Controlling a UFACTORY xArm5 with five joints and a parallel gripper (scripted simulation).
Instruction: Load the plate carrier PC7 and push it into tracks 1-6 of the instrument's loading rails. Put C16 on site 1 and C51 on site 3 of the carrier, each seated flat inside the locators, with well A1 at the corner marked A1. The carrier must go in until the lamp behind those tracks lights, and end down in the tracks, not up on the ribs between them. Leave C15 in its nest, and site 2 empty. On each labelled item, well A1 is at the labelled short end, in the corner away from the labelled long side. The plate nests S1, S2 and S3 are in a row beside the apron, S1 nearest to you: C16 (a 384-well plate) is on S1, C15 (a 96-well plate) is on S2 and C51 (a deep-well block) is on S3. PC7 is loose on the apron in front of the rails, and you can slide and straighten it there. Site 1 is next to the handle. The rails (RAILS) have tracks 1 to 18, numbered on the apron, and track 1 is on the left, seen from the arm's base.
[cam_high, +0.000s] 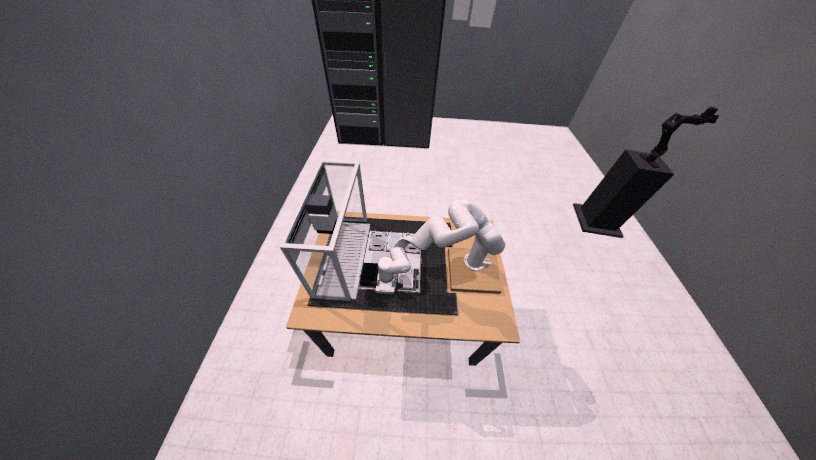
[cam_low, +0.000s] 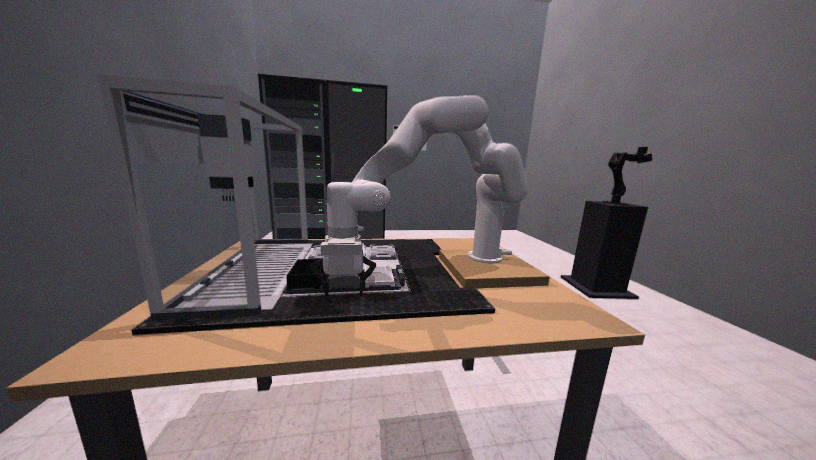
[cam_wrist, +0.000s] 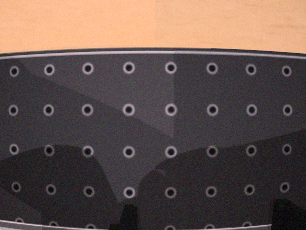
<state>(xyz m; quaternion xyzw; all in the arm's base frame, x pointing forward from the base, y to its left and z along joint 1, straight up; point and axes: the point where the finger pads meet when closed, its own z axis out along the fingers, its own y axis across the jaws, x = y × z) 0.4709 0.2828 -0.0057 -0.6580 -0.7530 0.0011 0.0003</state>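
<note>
Right now the grey plate carrier PC7 is 8 cm to the right of my hand and 1 cm ahead of it. Round my hand: post (23 cm above, 19 cm ahead, 9 cm to the left); then 96-well plate C15 (34 cm to the right, 3 cm ahead).
</note>
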